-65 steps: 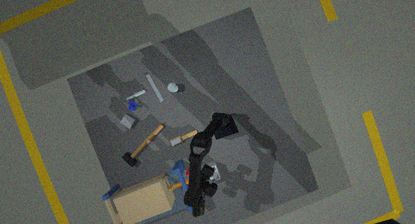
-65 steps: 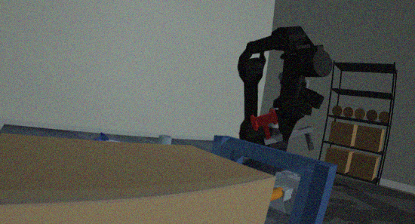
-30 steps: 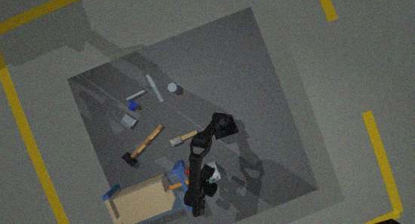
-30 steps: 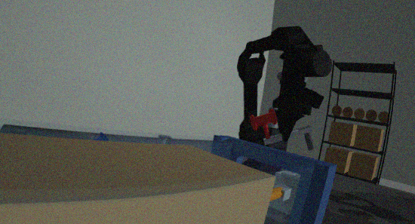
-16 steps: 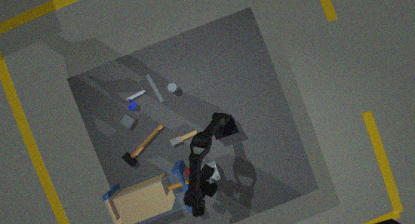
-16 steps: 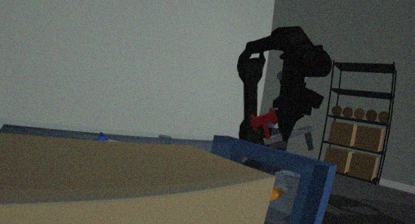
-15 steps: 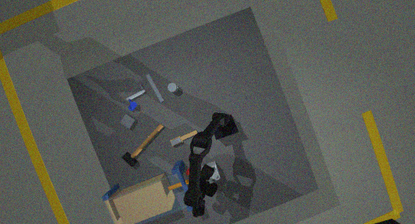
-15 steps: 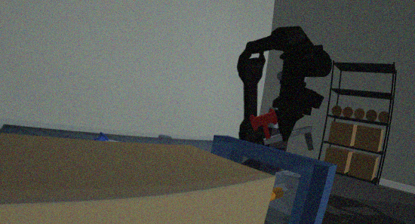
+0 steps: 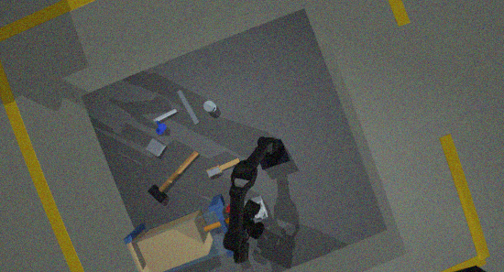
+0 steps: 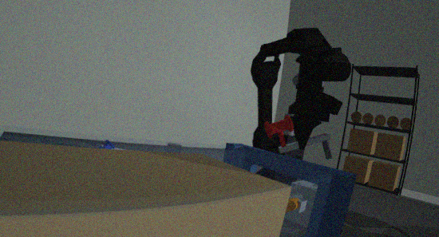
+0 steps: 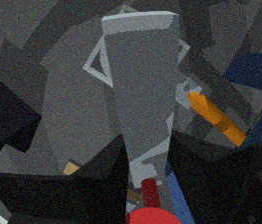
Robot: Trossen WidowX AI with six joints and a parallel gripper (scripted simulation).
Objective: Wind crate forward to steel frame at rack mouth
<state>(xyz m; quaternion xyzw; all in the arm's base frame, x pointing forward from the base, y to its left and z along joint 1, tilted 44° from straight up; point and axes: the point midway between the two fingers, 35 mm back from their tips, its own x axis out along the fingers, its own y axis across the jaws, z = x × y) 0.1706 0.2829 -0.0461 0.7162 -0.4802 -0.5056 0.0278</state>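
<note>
My gripper tip is now 40 mm short of the red knob, 30 mm to the left of it and 30 mm below it. The rest, counted from my gripper tip: blue steel frame 120 mm ahead, 60 mm to the left, 60 mm below; winch handle 20 mm above, 10 mm ahead; winch 140 mm below, 60 mm behind, 30 mm to the left.
</note>
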